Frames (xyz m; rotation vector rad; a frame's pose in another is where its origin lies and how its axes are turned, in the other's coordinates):
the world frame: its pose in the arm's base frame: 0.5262 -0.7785 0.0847 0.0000 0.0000 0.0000
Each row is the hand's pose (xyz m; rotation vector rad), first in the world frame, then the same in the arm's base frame.
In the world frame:
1: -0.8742 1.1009 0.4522 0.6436 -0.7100 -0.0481
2: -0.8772 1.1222 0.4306 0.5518 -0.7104 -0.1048
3: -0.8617 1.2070 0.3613 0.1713 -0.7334 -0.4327
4: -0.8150 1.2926 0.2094 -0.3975 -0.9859 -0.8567
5: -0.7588 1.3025 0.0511 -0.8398 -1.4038 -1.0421
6: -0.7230 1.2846 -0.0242 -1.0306 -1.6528 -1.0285
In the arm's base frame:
1: -0.3480 0.3224 0.5369 0.6436 -0.7100 -0.0481
2: -0.3510 0.3437 0.5153 0.5518 -0.7104 -0.1048
3: -0.3355 0.4285 0.4460 0.1713 -0.7334 -0.4327
4: -0.2888 0.5141 0.2941 -0.3975 -0.9859 -0.8567
5: -0.2326 0.5240 0.1358 -0.8398 -1.4038 -1.0421
6: -0.1968 0.5061 0.0605 -1.0306 -1.6528 -1.0285

